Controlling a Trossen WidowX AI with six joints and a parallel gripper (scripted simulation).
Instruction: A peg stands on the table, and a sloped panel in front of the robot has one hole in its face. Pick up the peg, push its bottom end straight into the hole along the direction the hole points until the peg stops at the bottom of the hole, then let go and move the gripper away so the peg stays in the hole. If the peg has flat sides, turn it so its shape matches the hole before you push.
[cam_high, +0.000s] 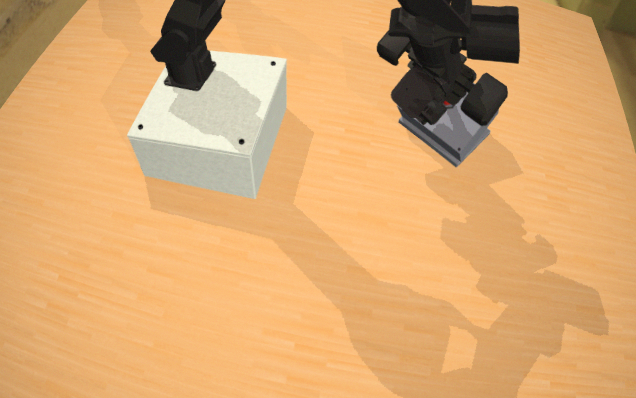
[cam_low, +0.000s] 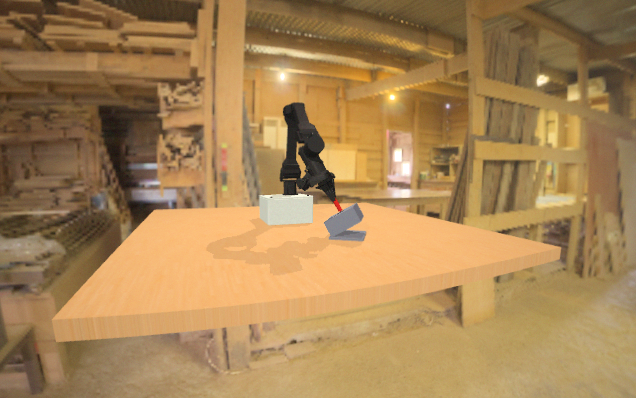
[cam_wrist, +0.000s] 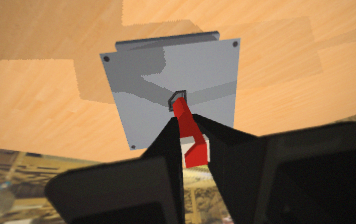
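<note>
Right now my gripper tip is 1 cm to the left of the red peg and 2 cm below it. Also, from my gripper tip: grey foot plate 2 cm ahead, 4 cm to the left, 12 cm below; grey sloped panel 2 cm ahead, 3 cm to the left, 6 cm below.
</note>
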